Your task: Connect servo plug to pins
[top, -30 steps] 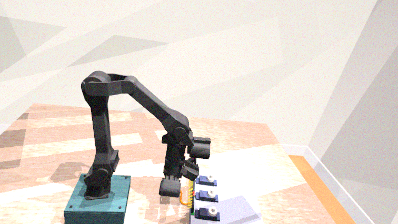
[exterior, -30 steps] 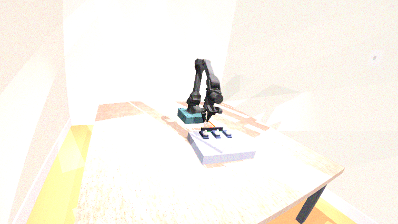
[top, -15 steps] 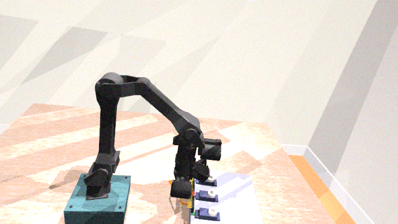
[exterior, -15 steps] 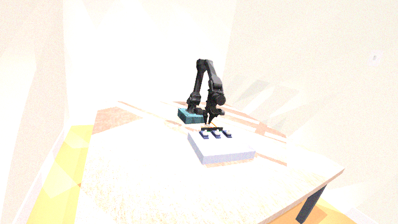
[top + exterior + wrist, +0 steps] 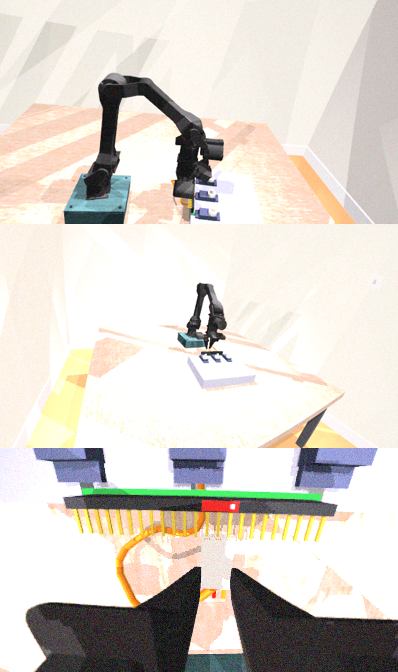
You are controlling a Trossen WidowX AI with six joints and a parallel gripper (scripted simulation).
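The red band lies 4 cm ahead of my gripper tip and 1 cm to the right of it. From my gripper tip the other things lie so: white dot 4 cm ahead, 2 cm to the right; then printed holder 19 cm ahead, 5 cm to the right, 5 cm below.
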